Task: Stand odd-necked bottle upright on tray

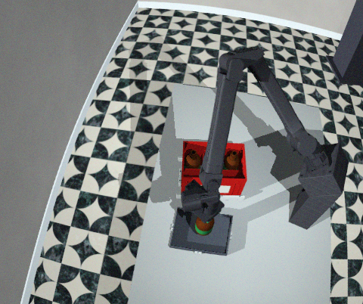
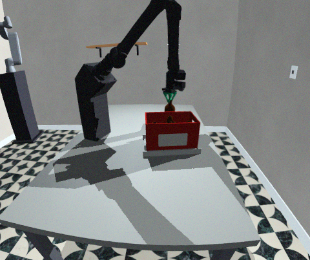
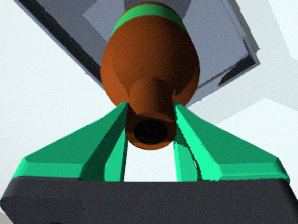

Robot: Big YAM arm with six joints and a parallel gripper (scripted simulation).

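My gripper is now 18 cm above the dark grey tray. Round my hand: crate (6 cm behind, 27 cm to the right, 11 cm below); then glass bottle (6 cm behind, 31 cm to the right, 10 cm below).
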